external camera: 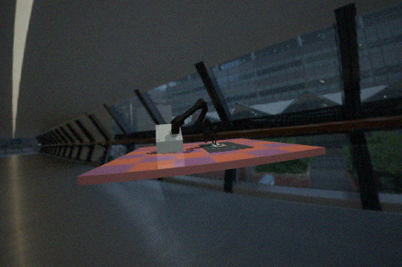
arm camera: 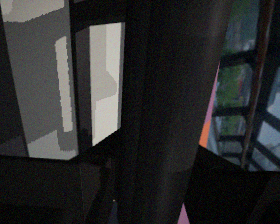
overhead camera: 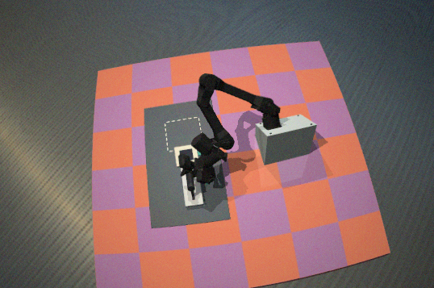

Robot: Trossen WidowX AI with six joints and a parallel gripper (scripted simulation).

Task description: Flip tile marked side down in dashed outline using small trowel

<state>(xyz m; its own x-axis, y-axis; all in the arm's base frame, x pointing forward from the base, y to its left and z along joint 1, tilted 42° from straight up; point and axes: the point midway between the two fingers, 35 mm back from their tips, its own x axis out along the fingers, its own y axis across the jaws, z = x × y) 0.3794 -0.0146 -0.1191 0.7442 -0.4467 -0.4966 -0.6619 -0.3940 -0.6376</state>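
Right now my gripper tip is 12 cm to the left of the dark mat, 8 cm above it and 1 cm past it. Also, from my gripper tip: cream tile: 13 cm to the right, 5 cm below, 3 cm behind; then green trowel: 10 cm behind, 9 cm to the right, 5 cm below.
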